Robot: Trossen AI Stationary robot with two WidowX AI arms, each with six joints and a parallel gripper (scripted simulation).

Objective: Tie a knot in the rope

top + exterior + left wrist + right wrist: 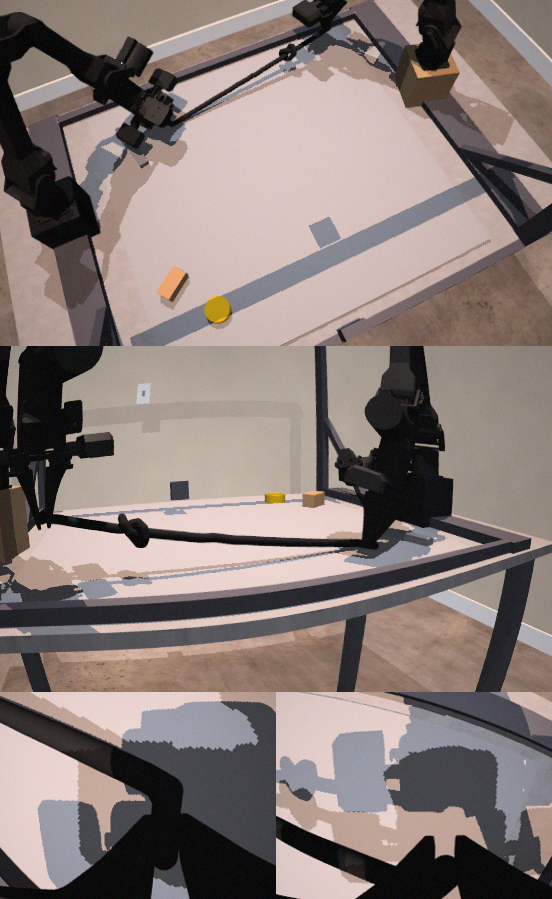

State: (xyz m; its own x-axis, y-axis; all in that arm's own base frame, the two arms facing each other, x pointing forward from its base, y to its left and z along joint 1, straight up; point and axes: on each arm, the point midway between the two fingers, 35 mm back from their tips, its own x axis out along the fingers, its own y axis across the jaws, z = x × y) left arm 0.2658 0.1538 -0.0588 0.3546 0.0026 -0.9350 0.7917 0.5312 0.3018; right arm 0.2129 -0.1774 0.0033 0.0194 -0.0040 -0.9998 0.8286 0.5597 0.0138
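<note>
My left hand is 9 cm to the right of the grey bar, 3 cm past it and 3 cm above it. The rest, counted from my left hand: yellow disc: 47 cm behind, 3 cm below, 2 cm to the left; orange block: 39 cm behind, 9 cm to the left, 2 cm below.
</note>
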